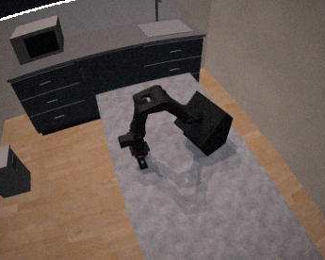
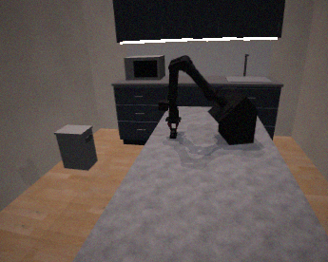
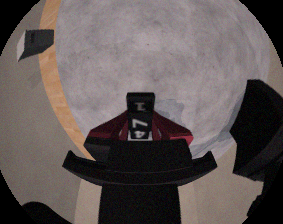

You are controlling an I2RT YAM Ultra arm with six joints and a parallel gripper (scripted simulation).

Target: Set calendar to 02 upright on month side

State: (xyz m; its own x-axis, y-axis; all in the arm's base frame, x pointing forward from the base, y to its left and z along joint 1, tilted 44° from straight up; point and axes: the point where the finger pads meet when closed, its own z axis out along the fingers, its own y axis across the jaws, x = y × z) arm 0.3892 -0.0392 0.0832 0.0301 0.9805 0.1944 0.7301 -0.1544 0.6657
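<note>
The dark tray lies 3 cm below my hand and 2 cm to the left of it. From my hand the other things lie so: dark calendar cube: 3 cm to the left, 1 cm below.
</note>
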